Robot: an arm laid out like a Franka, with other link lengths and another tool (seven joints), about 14 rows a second.
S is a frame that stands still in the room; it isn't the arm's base.
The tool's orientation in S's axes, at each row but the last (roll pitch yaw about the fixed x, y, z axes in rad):
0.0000, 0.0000, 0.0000
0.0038, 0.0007, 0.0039
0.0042, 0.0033, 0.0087
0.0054, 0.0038, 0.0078
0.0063, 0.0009, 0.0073
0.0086, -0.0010, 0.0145
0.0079, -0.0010, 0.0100
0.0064, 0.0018, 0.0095
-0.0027, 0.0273, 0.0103
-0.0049, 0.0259, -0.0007
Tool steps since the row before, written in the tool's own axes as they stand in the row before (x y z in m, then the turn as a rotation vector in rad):
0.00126, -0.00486, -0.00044, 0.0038, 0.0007, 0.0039
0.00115, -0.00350, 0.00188, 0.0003, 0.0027, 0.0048
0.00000, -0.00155, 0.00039, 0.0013, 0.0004, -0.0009
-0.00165, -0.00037, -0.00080, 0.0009, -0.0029, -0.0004
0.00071, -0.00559, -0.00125, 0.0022, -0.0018, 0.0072
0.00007, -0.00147, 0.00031, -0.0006, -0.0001, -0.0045
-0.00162, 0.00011, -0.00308, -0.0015, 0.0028, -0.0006
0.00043, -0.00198, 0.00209, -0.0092, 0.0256, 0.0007
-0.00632, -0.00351, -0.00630, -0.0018, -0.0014, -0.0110
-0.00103, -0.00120, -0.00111, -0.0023, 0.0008, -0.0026
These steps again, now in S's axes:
0.00126, -0.00486, -0.00044, 0.0038, 0.0007, 0.0039
0.00116, -0.00350, 0.00187, 0.0003, 0.0027, 0.0048
0.00001, -0.00155, 0.00038, 0.0013, 0.0004, -0.0009
-0.00165, -0.00038, -0.00080, 0.0009, -0.0029, -0.0004
0.00075, -0.00558, -0.00129, 0.0022, -0.0018, 0.0072
0.00009, -0.00147, 0.00030, -0.0006, -0.0001, -0.0045
-0.00162, 0.00012, -0.00308, -0.0015, 0.0028, -0.0006
0.00045, -0.00199, 0.00208, -0.0094, 0.0255, 0.0009
-0.00645, -0.00359, -0.00612, -0.0021, -0.0015, -0.0109
-0.00106, -0.00120, -0.00108, -0.0024, 0.0008, -0.0025

